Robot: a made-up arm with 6 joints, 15 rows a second.
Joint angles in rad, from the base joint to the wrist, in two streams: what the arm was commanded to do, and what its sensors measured. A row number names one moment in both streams.
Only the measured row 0 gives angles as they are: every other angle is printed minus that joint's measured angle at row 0.
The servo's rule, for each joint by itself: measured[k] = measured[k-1] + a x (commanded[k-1-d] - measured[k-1]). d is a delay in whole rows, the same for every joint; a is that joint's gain. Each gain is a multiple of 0.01, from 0.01 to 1. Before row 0 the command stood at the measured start. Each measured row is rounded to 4 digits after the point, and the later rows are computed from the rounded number. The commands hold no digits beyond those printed.
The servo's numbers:
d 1
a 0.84 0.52 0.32 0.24 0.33 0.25
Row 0, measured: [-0.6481 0.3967 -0.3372 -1.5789 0.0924 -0.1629]
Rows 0 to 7, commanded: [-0.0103 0.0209 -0.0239 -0.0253 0.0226 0.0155]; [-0.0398 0.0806 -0.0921 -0.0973 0.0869 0.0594]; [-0.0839 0.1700 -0.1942 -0.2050 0.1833 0.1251]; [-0.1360 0.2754 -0.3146 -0.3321 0.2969 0.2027]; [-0.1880 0.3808 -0.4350 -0.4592 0.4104 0.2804]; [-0.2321 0.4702 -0.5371 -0.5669 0.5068 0.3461]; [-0.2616 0.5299 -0.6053 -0.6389 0.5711 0.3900]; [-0.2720 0.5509 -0.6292 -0.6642 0.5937 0.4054]
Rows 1 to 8, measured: [0.0000 0.0000 0.0000 0.0000 0.0000 0.0000]; [-0.0087 0.0109 -0.0076 -0.0061 0.0075 0.0039]; [-0.0348 0.0471 -0.0346 -0.0280 0.0337 0.0178]; [-0.0760 0.1110 -0.0857 -0.0705 0.0831 0.0446]; [-0.1264 0.1965 -0.1589 -0.1333 0.1537 0.0841]; [-0.1781 0.2923 -0.2473 -0.2115 0.2384 0.1332]; [-0.2235 0.3848 -0.3400 -0.2968 0.3270 0.1864]; [-0.2555 0.4603 -0.4249 -0.3789 0.4076 0.2373]
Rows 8 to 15, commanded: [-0.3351 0.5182 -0.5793 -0.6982 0.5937 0.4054]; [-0.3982 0.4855 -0.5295 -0.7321 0.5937 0.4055]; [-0.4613 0.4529 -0.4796 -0.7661 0.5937 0.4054]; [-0.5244 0.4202 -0.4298 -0.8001 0.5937 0.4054]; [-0.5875 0.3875 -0.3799 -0.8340 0.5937 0.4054]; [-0.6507 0.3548 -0.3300 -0.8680 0.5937 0.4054]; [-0.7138 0.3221 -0.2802 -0.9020 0.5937 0.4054]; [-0.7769 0.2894 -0.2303 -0.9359 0.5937 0.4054]
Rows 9 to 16, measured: [-0.2694 0.5074 -0.4903 -0.4474 0.4690 0.2793]; [-0.3246 0.5130 -0.5188 -0.5076 0.5102 0.3108]; [-0.3864 0.4987 -0.5222 -0.5615 0.5378 0.3345]; [-0.4493 0.4749 -0.5086 -0.6106 0.5562 0.3522]; [-0.5124 0.4465 -0.4834 -0.6561 0.5686 0.3655]; [-0.5755 0.4158 -0.4503 -0.6988 0.5769 0.3755]; [-0.6387 0.3841 -0.4118 -0.7394 0.5824 0.3830]; [-0.7018 0.3519 -0.3697 -0.7784 0.5861 0.3886]
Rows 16 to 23, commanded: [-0.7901 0.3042 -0.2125 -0.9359 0.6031 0.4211]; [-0.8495 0.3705 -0.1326 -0.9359 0.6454 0.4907]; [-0.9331 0.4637 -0.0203 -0.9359 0.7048 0.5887]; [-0.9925 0.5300 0.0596 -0.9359 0.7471 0.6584]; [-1.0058 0.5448 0.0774 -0.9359 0.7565 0.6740]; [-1.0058 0.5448 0.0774 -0.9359 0.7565 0.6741]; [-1.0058 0.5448 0.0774 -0.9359 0.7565 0.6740]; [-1.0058 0.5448 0.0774 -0.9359 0.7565 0.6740]
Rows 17 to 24, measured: [-0.7649 0.3194 -0.3251 -0.8162 0.5886 0.3928]; [-0.7861 0.3115 -0.2891 -0.8449 0.5934 0.3999]; [-0.8394 0.3422 -0.2390 -0.8667 0.6106 0.4226]; [-0.9181 0.4054 -0.1690 -0.8833 0.6417 0.4641]; [-0.9806 0.4702 -0.0958 -0.8959 0.6765 0.5127]; [-1.0018 0.5090 -0.0404 -0.9055 0.7029 0.5530]; [-1.0052 0.5276 -0.0027 -0.9128 0.7206 0.5833]; [-1.0057 0.5365 0.0229 -0.9183 0.7324 0.6060]
